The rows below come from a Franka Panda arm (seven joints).
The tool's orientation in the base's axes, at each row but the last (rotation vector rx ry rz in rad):
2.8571 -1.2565 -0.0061
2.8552 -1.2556 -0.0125
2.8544 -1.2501 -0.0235
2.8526 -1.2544 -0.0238
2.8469 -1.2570 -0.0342
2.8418 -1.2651 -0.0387
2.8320 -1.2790 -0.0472
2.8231 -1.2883 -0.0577
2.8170 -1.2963 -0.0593
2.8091 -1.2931 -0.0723
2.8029 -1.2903 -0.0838
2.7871 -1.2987 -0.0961
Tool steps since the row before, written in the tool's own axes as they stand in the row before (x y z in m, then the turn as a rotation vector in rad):
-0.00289 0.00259 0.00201 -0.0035 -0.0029 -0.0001
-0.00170 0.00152 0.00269 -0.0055 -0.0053 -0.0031
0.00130 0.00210 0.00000 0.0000 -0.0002 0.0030
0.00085 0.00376 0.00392 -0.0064 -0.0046 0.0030
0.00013 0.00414 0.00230 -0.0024 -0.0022 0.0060
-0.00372 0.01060 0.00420 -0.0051 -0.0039 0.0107
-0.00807 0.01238 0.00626 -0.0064 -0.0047 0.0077
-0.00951 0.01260 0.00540 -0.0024 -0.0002 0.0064
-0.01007 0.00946 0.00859 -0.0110 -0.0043 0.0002
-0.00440 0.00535 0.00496 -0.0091 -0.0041 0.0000
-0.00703 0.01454 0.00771 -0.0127 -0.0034 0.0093
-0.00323 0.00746 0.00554 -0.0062 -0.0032 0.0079
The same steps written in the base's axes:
-0.00389 0.00035 -0.00197 -0.0002 0.0045 0.0000
-0.00231 0.00018 -0.00266 0.0002 0.0077 0.0030
-0.00066 -0.00238 0.00006 0.0001 0.0001 -0.0030
-0.00229 -0.00323 -0.00381 -0.0010 0.0078 -0.0031
-0.00304 -0.00293 -0.00215 -0.0002 0.0031 -0.0061
-0.01051 -0.00440 -0.00375 -0.0009 0.0062 -0.0108
-0.01487 -0.00224 -0.00561 -0.0010 0.0078 -0.0078
-0.01600 -0.00117 -0.00459 -0.0017 0.0018 -0.0064
-0.01416 0.00133 -0.00790 -0.0039 0.0111 -0.0002
-0.00722 -0.00025 -0.00451 -0.0028 0.0096 -0.0001
-0.01613 -0.00431 -0.00645 -0.0063 0.0116 -0.0092
-0.00822 -0.00249 -0.00479 -0.0022 0.0065 -0.0080

